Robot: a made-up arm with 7 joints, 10 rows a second.
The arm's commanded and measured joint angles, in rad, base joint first. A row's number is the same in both.
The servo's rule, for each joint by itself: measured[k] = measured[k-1] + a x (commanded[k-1-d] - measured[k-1]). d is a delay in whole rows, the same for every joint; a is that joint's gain. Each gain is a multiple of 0.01, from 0.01 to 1. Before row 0 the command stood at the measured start. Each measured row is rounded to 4 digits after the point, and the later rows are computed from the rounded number. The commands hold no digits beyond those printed.
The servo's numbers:
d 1
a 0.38 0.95 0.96 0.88 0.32 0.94 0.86
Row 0, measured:
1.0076 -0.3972 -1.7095 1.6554 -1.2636 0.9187 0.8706
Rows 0 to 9, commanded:
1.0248 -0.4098 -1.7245 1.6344 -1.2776 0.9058 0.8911
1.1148 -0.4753 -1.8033 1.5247 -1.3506 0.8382 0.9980
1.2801 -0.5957 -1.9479 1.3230 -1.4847 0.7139 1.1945
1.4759 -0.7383 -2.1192 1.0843 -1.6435 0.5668 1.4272
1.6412 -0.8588 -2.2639 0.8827 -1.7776 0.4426 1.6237
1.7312 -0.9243 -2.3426 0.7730 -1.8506 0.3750 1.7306
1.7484 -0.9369 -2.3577 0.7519 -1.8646 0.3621 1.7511
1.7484 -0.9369 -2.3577 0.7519 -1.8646 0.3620 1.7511
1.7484 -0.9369 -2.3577 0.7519 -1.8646 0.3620 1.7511
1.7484 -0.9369 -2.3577 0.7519 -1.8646 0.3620 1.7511
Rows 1 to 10, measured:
1.0076 -0.3972 -1.7095 1.6554 -1.2636 0.9187 0.8706
1.0141 -0.4092 -1.7239 1.6369 -1.2681 0.9066 0.8882
1.0524 -0.4720 -1.8001 1.5382 -1.2945 0.8423 0.9826
1.1389 -0.5895 -1.9420 1.3488 -1.3554 0.7216 1.1648
1.2670 -0.7309 -2.1121 1.1160 -1.4476 0.5761 1.3905
1.4092 -0.8524 -2.2578 0.9107 -1.5532 0.4506 1.5911
1.5316 -0.9207 -2.3392 0.7895 -1.6484 0.3795 1.7111
1.6140 -0.9361 -2.3570 0.7564 -1.7176 0.3631 1.7455
1.6651 -0.9369 -2.3577 0.7524 -1.7646 0.3621 1.7503
1.6968 -0.9369 -2.3577 0.7520 -1.7966 0.3620 1.7510

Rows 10 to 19, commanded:
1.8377 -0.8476 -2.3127 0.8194 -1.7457 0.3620 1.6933
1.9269 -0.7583 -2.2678 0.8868 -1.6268 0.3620 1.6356
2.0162 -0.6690 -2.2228 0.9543 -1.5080 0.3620 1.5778
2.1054 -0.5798 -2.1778 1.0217 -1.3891 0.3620 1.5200
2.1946 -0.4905 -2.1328 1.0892 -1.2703 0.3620 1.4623
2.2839 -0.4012 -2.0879 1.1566 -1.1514 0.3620 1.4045
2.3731 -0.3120 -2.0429 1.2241 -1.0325 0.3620 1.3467
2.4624 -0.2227 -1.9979 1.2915 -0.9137 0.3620 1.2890
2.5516 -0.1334 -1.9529 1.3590 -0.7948 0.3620 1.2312
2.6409 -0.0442 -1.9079 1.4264 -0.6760 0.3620 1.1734
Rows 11 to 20, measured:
1.7164 -0.9369 -2.3577 0.7519 -1.8184 0.3620 1.7511
1.7625 -0.8521 -2.3145 0.8113 -1.7951 0.3620 1.7014
1.8250 -0.7630 -2.2697 0.8777 -1.7412 0.3620 1.6448
1.8977 -0.6737 -2.2247 0.9451 -1.6666 0.3620 1.5872
1.9766 -0.5845 -2.1797 1.0125 -1.5778 0.3620 1.5294
2.0594 -0.4952 -2.1347 1.0800 -1.4794 0.3620 1.4717
2.1447 -0.4059 -2.0898 1.1474 -1.3744 0.3620 1.4139
2.2315 -0.3167 -2.0448 1.2149 -1.2650 0.3620 1.3561
2.3192 -0.2274 -1.9998 1.2823 -1.1526 0.3620 1.2984
2.4075 -0.1381 -1.9548 1.3498 -1.0381 0.3620 1.2406

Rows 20 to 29, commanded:
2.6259 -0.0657 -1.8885 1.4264 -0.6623 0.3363 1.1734
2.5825 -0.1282 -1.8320 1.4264 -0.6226 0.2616 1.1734
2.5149 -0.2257 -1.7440 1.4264 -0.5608 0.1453 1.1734
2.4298 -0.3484 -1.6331 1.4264 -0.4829 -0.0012 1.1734
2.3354 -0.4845 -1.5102 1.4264 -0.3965 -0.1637 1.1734
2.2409 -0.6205 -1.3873 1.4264 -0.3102 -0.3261 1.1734
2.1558 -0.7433 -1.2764 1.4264 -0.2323 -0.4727 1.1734
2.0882 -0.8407 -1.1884 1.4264 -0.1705 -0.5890 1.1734
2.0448 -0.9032 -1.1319 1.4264 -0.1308 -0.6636 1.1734
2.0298 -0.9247 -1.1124 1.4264 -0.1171 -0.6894 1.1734
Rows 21 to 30, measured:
2.4962 -0.0489 -1.9098 1.4172 -0.9222 0.3620 1.1828
2.5455 -0.0649 -1.8894 1.4253 -0.8390 0.3378 1.1747
2.5596 -0.1250 -1.8343 1.4263 -0.7698 0.2662 1.1736
2.5426 -0.2207 -1.7476 1.4264 -0.7029 0.1526 1.1734
2.4997 -0.3420 -1.6377 1.4264 -0.6325 0.0080 1.1734
2.4373 -0.4774 -1.5153 1.4264 -0.5570 -0.1534 1.1734
2.3627 -0.6133 -1.3924 1.4264 -0.4780 -0.3157 1.1734
2.2841 -0.7368 -1.2810 1.4264 -0.3994 -0.4633 1.1734
2.2097 -0.8355 -1.1921 1.4264 -0.3262 -0.5815 1.1734
2.1470 -0.8998 -1.1343 1.4264 -0.2637 -0.6587 1.1734

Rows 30 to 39, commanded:
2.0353 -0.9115 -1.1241 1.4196 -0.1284 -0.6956 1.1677
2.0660 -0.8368 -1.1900 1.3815 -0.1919 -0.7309 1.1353
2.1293 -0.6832 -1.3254 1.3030 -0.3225 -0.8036 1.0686
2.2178 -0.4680 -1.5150 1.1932 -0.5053 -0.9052 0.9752
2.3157 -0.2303 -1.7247 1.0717 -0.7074 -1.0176 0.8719
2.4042 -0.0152 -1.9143 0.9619 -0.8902 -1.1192 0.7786
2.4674 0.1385 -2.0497 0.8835 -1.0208 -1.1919 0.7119
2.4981 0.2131 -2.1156 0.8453 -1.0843 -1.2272 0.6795
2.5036 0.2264 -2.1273 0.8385 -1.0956 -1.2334 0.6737
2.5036 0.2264 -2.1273 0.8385 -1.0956 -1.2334 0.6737
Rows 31 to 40, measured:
2.1025 -0.9235 -1.1133 1.4264 -0.2168 -0.6876 1.1734
2.0770 -0.9121 -1.1237 1.4204 -0.1885 -0.6951 1.1685
2.0728 -0.8406 -1.1873 1.3862 -0.1896 -0.7288 1.1399
2.0943 -0.6911 -1.3199 1.3130 -0.2321 -0.7991 1.0786
2.1412 -0.4792 -1.5072 1.2076 -0.3195 -0.8988 0.9897
2.2075 -0.2427 -1.7160 1.0880 -0.4436 -1.0105 0.8884
2.2822 -0.0266 -1.9064 0.9770 -0.5865 -1.1127 0.7940
2.3526 0.1302 -2.0440 0.8947 -0.7255 -1.1871 0.7234
2.4079 0.2090 -2.1127 0.8512 -0.8403 -1.2248 0.6856
2.4443 0.2255 -2.1267 0.8400 -0.9220 -1.2329 0.6754

